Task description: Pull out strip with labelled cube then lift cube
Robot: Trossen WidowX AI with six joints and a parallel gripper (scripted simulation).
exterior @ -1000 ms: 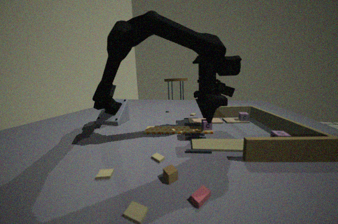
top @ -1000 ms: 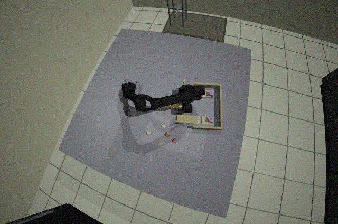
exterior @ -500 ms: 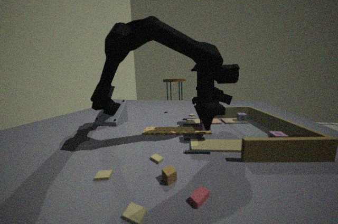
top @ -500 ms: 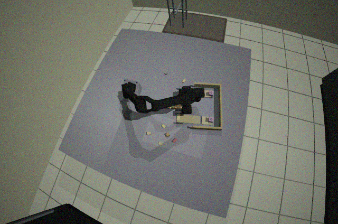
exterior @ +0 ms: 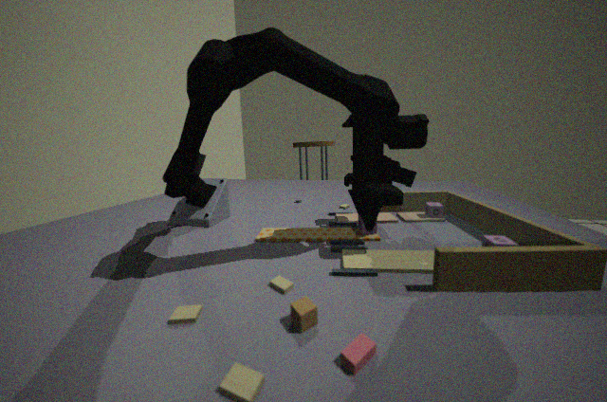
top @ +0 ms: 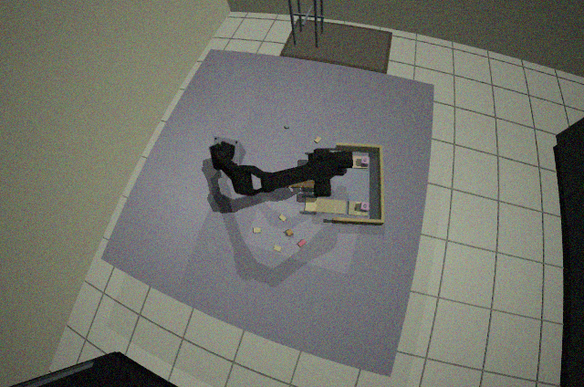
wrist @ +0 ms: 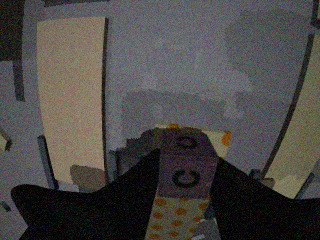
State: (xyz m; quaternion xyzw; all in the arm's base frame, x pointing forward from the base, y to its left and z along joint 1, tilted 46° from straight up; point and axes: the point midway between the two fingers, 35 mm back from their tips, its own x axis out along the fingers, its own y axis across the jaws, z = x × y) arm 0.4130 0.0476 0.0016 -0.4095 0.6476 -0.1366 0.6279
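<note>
Right now my gripper tip is 100 mm past the dotted strip, 40 mm to the left of it and 10 mm above it. Round my gripper tip: pink block (260 mm to the right, 20 mm ahead, 10 mm below); tan cube (240 mm to the right, 40 mm behind).
</note>
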